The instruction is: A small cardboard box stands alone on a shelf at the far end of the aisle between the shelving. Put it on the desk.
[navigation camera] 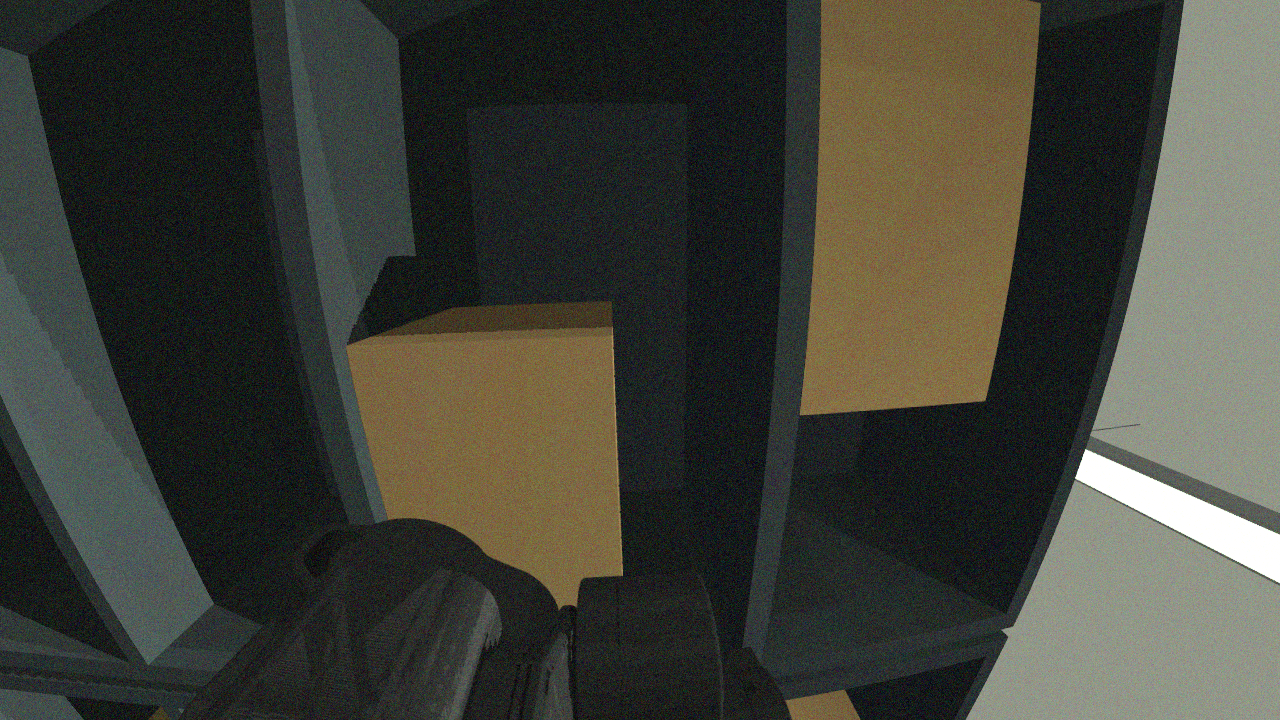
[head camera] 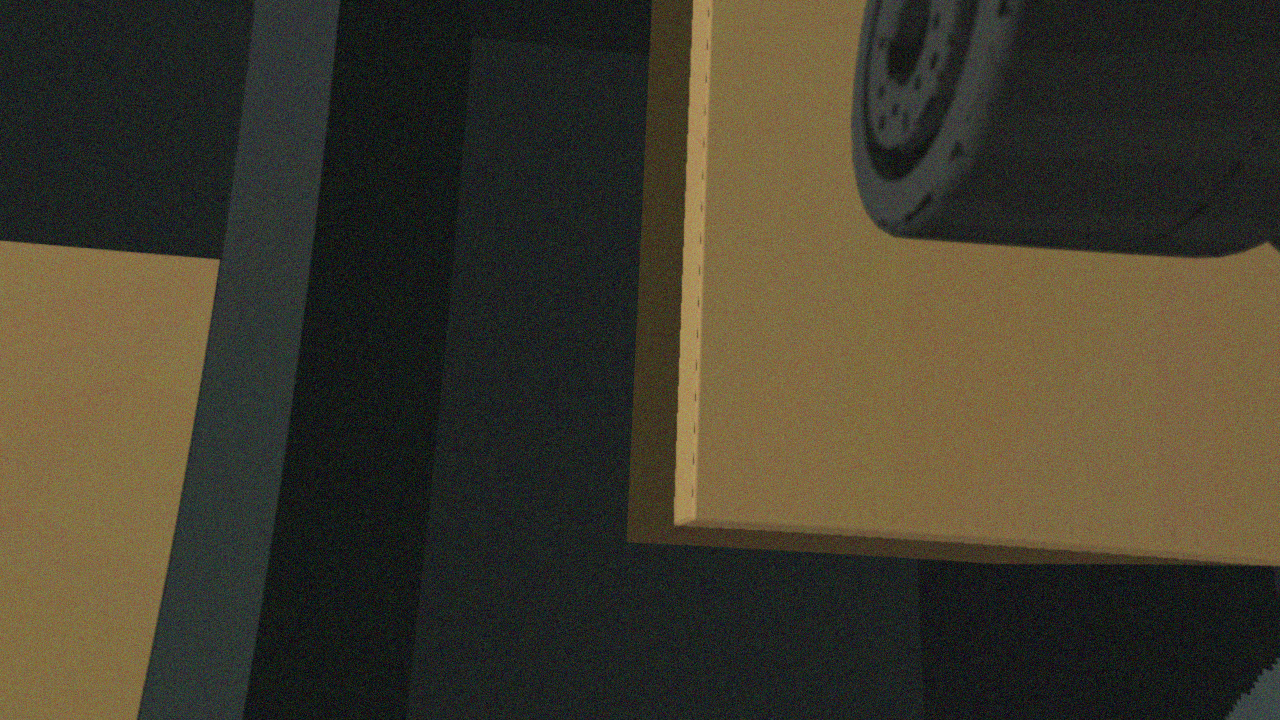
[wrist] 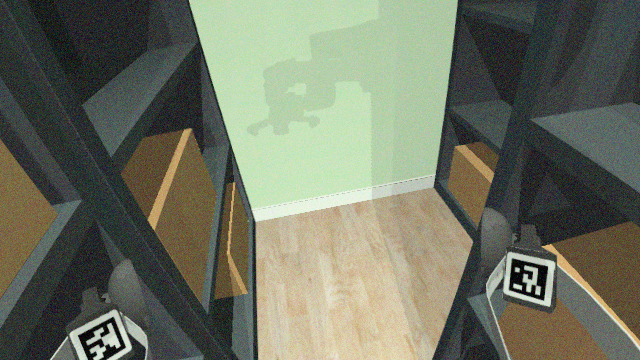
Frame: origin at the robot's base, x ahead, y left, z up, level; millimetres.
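Seen in the pictures: gripper, fingertip midpoint: (wrist: pixel 313 262).
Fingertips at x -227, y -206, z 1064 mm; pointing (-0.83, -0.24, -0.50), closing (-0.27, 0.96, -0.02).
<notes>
A point is followed by its place in that frame.
My gripper (wrist: pixel 313 262) {x -227, y -206, z 1065 mm} is open in the wrist view, its two fingertips wide apart with floor and shelving behind and no object between them. The gripper's fingers do not show in the head or navigation view. Cardboard boxes stand on the shelves at both sides of the aisle. A smaller-looking cardboard box (wrist: pixel 467 175) {x -1374, y 268, z 268 mm} is on the far right shelving in the wrist view; I cannot tell whether it is the task's box. The desk does not show.
A large cardboard box (head camera: pixel 939 385) {x 43, y -428, z 1156 mm} (navigation camera: pixel 501 429) {x 14, y -438, z 1143 mm} stands in a shelf bay close by, behind my dark arm (head camera: pixel 1074 161) {x -7, y -132, z 1274 mm} (navigation camera: pixel 644 644) {x -8, y -131, z 1265 mm}. Another box (navigation camera: pixel 913 205) {x 224, y -368, z 1570 mm} is beyond an upright (navigation camera: pixel 771 447) {x -17, y -427, z 1420 mm}. In the wrist view, a green wall (wrist: pixel 320 165) {x -1417, y -462, z 292 mm} closes the aisle above a wood floor (wrist: pixel 330 300) {x -825, y -358, z 0 mm}.
</notes>
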